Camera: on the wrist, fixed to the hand. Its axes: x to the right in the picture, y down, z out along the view.
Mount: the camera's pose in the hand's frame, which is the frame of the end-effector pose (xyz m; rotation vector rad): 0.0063 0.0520 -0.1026 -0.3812 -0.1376 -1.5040
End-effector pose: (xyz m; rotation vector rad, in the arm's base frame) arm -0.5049 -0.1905 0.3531 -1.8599 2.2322 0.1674
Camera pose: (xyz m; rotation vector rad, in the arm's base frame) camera -0.5675 -0.2107 0.4476 -2.9829 0.2869 0.4021
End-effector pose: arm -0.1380 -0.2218 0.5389 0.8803 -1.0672 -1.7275
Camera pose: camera -0.0331 -0.2686 0.5476 -1.2426 -0.0776 2.6195
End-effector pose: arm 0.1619 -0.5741 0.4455 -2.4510 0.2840 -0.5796
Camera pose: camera 0.1161 -0.6695 0.4910 2.3654 1.5809 0.8410
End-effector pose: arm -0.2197 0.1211 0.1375 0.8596 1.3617 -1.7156
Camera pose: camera -0.1726 0.2135 0.0874 0.6835 -2.0817 1.9862
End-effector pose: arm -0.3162 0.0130 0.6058 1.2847 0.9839 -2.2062
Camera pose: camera -0.2259 0.0543 0.5473 -0.0128 -1.8286 1.7774
